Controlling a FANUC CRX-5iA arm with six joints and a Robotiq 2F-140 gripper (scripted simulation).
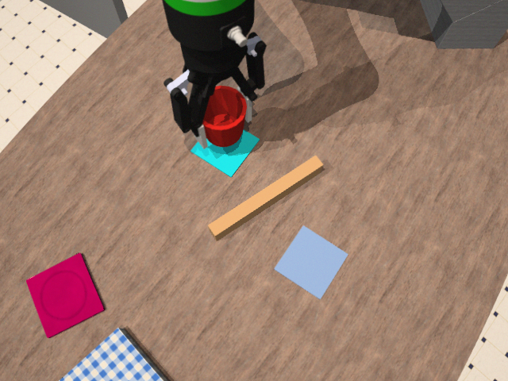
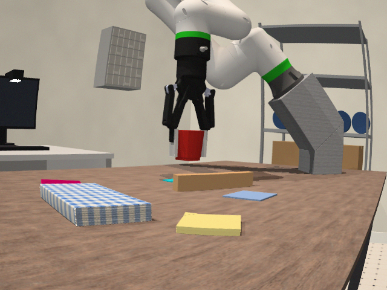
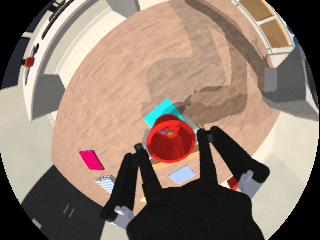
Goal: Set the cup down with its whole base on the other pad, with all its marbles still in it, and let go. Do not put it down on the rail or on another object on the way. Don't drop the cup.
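Right now the blue marble is 1 cm ahead of my hand and 2 cm below it. From my hand the other things lie so: red cup (2 cm below); then orange rail (7 cm ahead, 10 cm to the left, 8 cm below); then blue-checked cloth stack (43 cm ahead, 2 cm to the left, 8 cm below).
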